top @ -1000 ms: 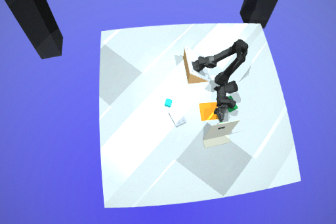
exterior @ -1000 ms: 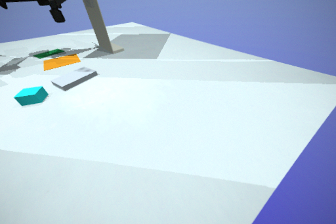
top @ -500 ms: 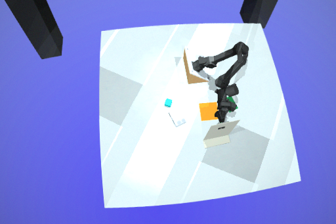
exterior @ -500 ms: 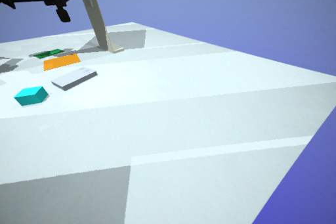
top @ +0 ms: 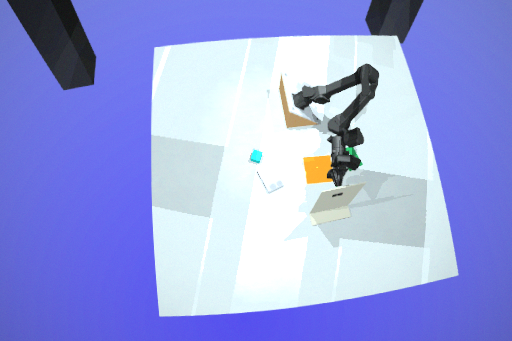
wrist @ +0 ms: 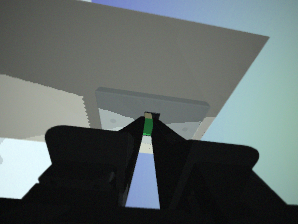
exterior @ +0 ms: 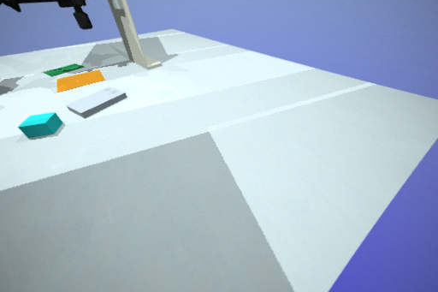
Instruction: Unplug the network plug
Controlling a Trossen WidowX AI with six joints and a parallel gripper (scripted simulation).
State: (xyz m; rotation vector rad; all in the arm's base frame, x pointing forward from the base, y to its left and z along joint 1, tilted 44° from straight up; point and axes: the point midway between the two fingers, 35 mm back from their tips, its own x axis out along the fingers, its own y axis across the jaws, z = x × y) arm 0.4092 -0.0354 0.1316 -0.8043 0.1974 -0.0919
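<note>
Now: the orange square 220 mm below my gripper tip, 170 mm behind it and 10 mm to the right of it. The rest, counted from my gripper tip: beige upright panel (80 mm below, 20 mm ahead); network plug (right at my gripper tip); grey flat block (220 mm to the right, 210 mm below, 150 mm behind).
</note>
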